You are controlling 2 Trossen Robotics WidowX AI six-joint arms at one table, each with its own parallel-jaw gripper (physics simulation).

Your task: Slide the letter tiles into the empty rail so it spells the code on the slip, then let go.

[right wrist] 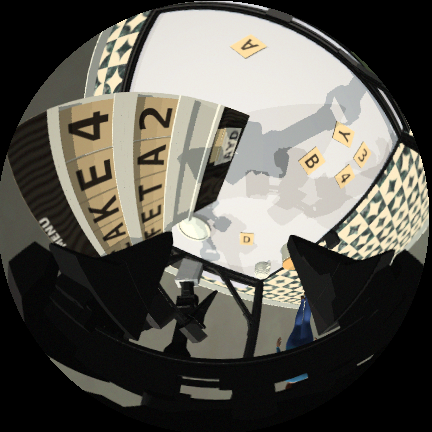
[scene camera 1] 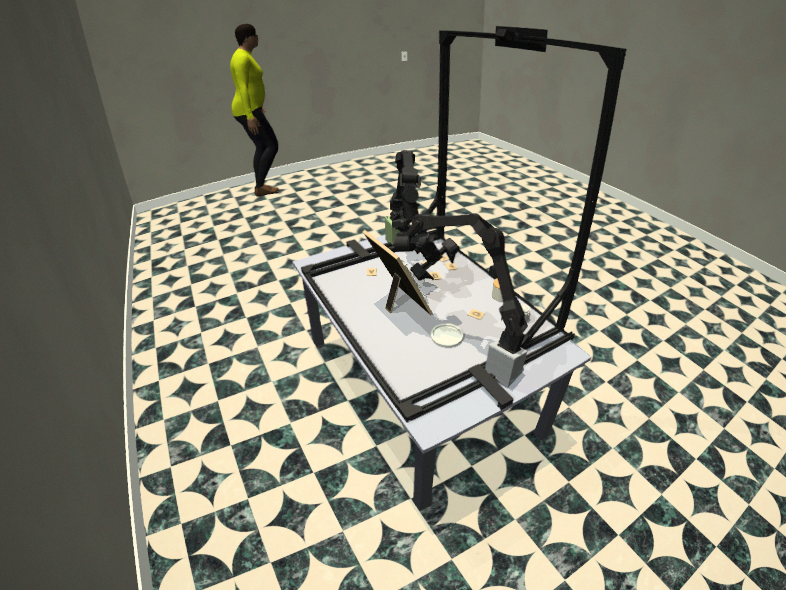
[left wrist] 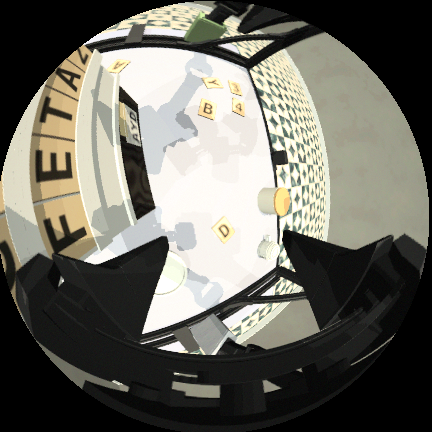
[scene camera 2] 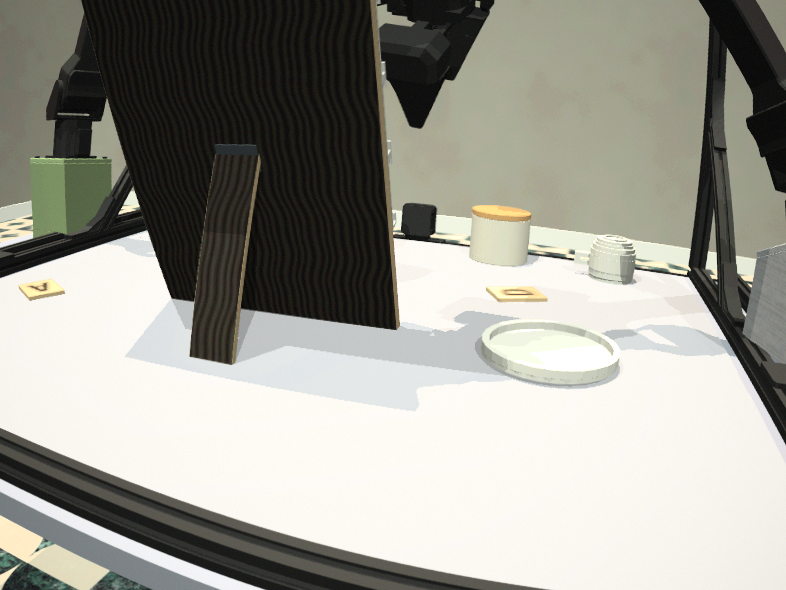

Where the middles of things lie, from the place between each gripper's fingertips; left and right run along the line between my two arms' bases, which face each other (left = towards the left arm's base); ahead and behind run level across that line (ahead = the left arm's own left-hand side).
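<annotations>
Counting from my right hand, I find the long pale rail (left wrist: 106,178) 120 mm below, 50 mm to the left and 70 mm ahead. The dark letter board (scene camera 2: 304,92) is 90 mm below that right hand, 60 mm to the left of it and 100 mm ahead of it. The narrow strip (scene camera 2: 226,233) is 170 mm below my right hand, 70 mm to the left of it and 130 mm ahead of it, whereas the lidded white jar (scene camera 2: 500,235) is 220 mm below the same hand, 160 mm to the left of it and 330 mm behind it.
My left hand is 80 mm above the long pale rail, 110 mm short of it and 120 mm to the left of it. From this left hand, the narrow strip is 130 mm below, 110 mm to the right and 160 mm ahead; the dark letter board is 50 mm below, 110 mm to the right and 130 mm ahead. The lidded white jar is 170 mm below my left hand, 10 mm to the right of it and 300 mm behind it.
</annotations>
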